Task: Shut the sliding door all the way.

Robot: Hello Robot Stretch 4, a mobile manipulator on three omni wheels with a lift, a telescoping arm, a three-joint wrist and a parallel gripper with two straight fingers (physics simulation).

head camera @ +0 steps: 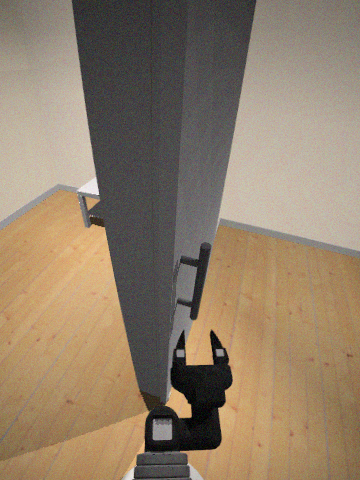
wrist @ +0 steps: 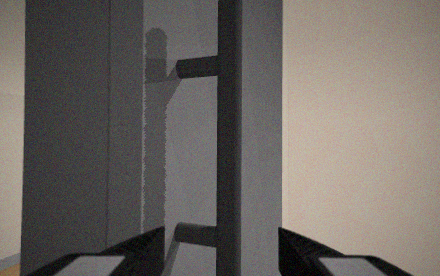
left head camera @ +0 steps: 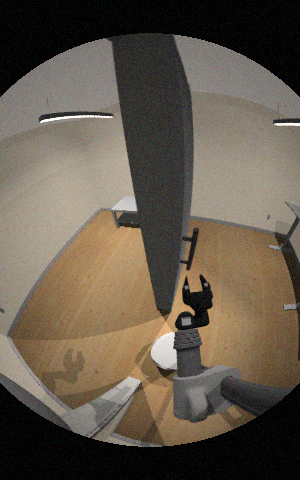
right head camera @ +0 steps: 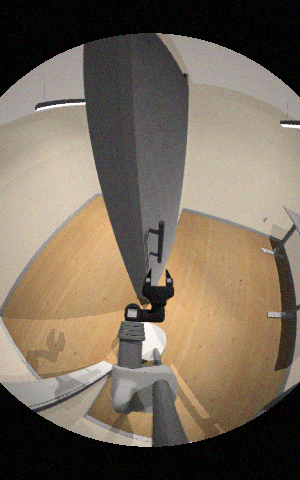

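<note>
The grey sliding door stands upright and is seen at a steep angle, with a darker end face at its left marked by a thin vertical seam. Whether an opening is left beside it cannot be told. Its dark vertical bar handle stands off the lighter face on two short posts. My gripper is open and empty, on the near side of the handle and apart from it. In the wrist view the bar lies between the two fingertips, beyond them.
A low white-topped table stands behind the door at the left. Another table's leg shows at the far right. My white round base is below the arm. Pale walls stand behind.
</note>
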